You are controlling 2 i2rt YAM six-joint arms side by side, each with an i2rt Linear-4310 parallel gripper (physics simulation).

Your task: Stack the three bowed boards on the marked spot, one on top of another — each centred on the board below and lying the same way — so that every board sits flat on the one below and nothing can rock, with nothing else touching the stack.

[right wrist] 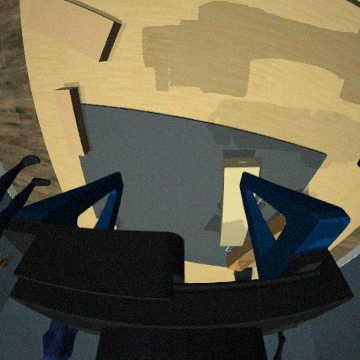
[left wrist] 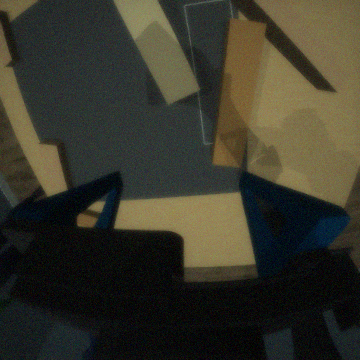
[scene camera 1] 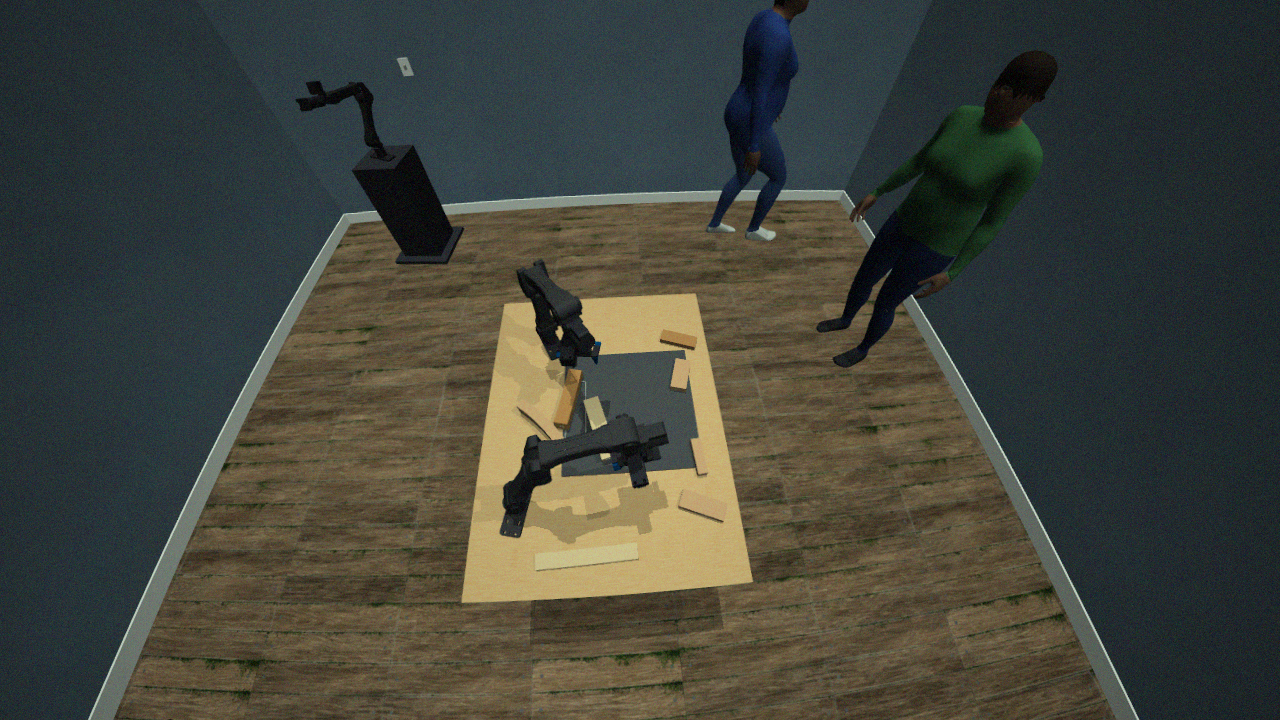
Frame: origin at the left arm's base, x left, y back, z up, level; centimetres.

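Seen in the pictures: left gripper, fingertip midpoint: (left wrist: 180,177) (scene camera 1: 583,362); right gripper, fingertip midpoint: (right wrist: 180,178); left arm's base, origin of the base link: (right wrist: 242,276) (left wrist: 269,215) (scene camera 1: 550,340); right arm's base, origin of the base link: (scene camera 1: 518,505).
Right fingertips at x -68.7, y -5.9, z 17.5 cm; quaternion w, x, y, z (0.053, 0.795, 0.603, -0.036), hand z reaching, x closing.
Pixels of each thing's top centre, then the offset from my right fingertips to it. "spot": a spot on its surface instead. Level surfaces: height alone.
- orange board, middle of its top: (left wrist: 238,97) (right wrist: 258,254) (scene camera 1: 567,395) dz -11.8, dx +37.3, dy +9.8 cm
- white outlined spot, surface spot: (left wrist: 201,117) spot: dz -16.9, dx +37.9, dy +2.8 cm
- pale yellow board, middle of its top: (left wrist: 146,23) (right wrist: 236,218) (scene camera 1: 599,425) dz -11.8, dx +20.7, dy +4.4 cm
- long pale board, surface spot: (scene camera 1: 586,557) spot: dz -15.9, dx -15.9, dy +26.7 cm
- thin dark curved edge, surface spot: (left wrist: 300,55) spot: dz -12.4, dx +36.3, dy +21.6 cm
- dark mat, its level: dz -16.9 cm
An orange board (scene camera 1: 567,399) (left wrist: 241,90) (right wrist: 250,247) lies along the mat's edge, beside the white outlined spot (left wrist: 201,117), hiding part of its outline. A pale yellow board (scene camera 1: 595,412) (left wrist: 167,65) (right wrist: 235,192) lies at an angle on the mat, partly under the right arm in scene camera 1. A long pale board (scene camera 1: 586,557) lies near the table's lower edge. Which boards are bowed is hard to tell. My left gripper (scene camera 1: 580,355) (left wrist: 180,177) is open and empty above the orange board's upper end. My right gripper (scene camera 1: 626,466) (right wrist: 180,178) is open and empty above the mat's lower part.
A thin dark curved edge (scene camera 1: 535,422) (left wrist: 300,55) shows left of the orange board in scene camera 1. Blocks (scene camera 1: 678,339) (scene camera 1: 680,374) (scene camera 1: 699,456) (scene camera 1: 702,505) lie along the right side. The dark mat (scene camera 1: 640,385) (left wrist: 100,115) (right wrist: 150,165) lies mid-table. Two people stand beyond the table.
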